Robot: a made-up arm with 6 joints.
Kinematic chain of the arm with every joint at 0, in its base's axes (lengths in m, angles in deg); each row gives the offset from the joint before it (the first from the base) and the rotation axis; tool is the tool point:
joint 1: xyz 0 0 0.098 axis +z
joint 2: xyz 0 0.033 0 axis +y
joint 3: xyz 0 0 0.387 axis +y
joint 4: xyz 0 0 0.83 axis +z
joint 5: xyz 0 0 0 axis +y
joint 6: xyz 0 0 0.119 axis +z
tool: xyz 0 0 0
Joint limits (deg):
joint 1: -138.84..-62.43
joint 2: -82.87..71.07
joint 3: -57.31..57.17
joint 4: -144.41..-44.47
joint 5: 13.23..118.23
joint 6: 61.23..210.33
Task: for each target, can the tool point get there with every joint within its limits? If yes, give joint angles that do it. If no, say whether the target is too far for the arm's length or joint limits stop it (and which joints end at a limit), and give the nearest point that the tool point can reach.
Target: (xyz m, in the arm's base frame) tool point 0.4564 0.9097 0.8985
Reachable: yes | joints -119.04 -44.38 -7.77 -120.33 47.32 152.91
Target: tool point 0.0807 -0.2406 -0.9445
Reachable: no: joint limits stop it (at a limit: joint 2, joint 3, joint 4) | nearest point 0.3003 -0.8954 -0.3358 | short by 0.921 m
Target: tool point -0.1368 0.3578 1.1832
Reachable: yes | joints -80.44 -47.51 44.64 -114.21 91.30 162.98
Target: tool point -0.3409 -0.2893 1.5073
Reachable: no: too far | nearest point -0.2996 -0.2696 1.3685 | short by 0.146 m
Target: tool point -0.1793 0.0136 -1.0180
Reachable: no: joint limits stop it (at a limit: joint 1, joint 2, joint 3, joint 4) | nearest point -0.4165 0.7207 -0.5406 | short by 0.886 m
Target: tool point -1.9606 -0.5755 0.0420
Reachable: no: too far | nearest point -0.9902 -0.7832 0.1144 | short by 0.995 m
